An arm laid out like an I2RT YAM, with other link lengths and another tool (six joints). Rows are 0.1 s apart.
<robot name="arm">
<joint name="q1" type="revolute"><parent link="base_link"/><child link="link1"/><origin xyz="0.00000 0.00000 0.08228" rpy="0.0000 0.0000 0.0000"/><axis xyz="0 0 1"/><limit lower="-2.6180" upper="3.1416"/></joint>
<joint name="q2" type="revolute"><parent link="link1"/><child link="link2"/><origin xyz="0.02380 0.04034 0.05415" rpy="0.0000 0.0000 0.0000"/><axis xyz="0 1 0"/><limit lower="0.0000" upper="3.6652"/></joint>
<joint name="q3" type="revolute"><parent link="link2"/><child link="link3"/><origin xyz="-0.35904 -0.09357 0.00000" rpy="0.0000 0.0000 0.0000"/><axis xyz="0 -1 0"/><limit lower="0.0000" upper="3.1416"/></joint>
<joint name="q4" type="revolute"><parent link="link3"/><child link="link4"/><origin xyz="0.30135 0.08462 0.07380" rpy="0.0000 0.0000 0.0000"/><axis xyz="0 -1 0"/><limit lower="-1.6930" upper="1.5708"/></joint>
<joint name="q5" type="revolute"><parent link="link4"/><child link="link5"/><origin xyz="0.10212 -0.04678 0.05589" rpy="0.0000 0.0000 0.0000"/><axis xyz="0 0 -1"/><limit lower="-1.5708" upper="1.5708"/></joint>
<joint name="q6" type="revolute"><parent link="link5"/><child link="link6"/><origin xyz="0.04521 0.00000 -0.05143" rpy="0.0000 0.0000 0.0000"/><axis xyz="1 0 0"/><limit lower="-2.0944" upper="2.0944"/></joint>
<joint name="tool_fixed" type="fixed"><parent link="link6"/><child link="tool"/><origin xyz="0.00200 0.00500 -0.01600" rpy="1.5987 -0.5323 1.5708"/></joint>
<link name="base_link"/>
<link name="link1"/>
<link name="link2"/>
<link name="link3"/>
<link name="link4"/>
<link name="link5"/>
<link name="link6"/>
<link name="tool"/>
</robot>
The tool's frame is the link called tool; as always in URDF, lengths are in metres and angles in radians.
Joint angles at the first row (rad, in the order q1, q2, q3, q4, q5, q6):
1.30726, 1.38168, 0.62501, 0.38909, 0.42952, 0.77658
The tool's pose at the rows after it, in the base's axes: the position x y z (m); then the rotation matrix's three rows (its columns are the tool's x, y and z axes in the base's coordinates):
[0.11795 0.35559 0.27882], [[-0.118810 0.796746 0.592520], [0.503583 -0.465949 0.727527], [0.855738 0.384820 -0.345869]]
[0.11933 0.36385 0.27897], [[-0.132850 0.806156 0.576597], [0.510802 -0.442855 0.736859], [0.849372 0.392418 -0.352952]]
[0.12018 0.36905 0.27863], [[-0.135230 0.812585 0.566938], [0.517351 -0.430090 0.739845], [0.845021 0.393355 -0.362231]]
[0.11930 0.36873 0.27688], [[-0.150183 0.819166 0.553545], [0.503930 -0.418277 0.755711], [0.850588 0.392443 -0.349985]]
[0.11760 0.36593 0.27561], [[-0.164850 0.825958 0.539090], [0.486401 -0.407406 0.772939], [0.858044 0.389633 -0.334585]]
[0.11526 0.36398 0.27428], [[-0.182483 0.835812 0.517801], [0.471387 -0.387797 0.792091], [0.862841 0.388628 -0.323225]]
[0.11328 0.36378 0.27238], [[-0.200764 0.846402 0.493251], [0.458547 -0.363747 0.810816], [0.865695 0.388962 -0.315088]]
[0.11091 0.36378 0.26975], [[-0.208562 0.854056 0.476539], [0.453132 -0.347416 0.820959], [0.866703 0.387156 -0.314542]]
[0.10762 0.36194 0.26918], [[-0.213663 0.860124 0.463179], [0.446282 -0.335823 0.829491], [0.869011 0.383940 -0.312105]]
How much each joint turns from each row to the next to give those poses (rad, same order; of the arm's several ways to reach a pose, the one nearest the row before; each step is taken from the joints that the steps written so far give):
-0.00016, 0.02387, 0.02490, -0.00898, -0.01023, -0.01074
-0.00004, 0.02489, 0.02367, -0.00351, -0.01935, -0.01511
0.00007, 0.01585, 0.01665, -0.00978, -0.01079, -0.00315
-0.00016, 0.00227, -0.01291, 0.03228, -0.01841, -0.01016
0.00004, -0.00584, -0.01983, 0.03429, -0.01957, -0.00840
0.00153, -0.00385, -0.01613, 0.02826, -0.02549, -0.01099
0.00147, 0.00270, -0.01101, 0.02589, -0.02848, -0.01215
0.00408, 0.00344, -0.00826, 0.01379, -0.01559, -0.00344
0.00589, -0.00664, -0.00958, 0.00646, -0.00999, -0.00007

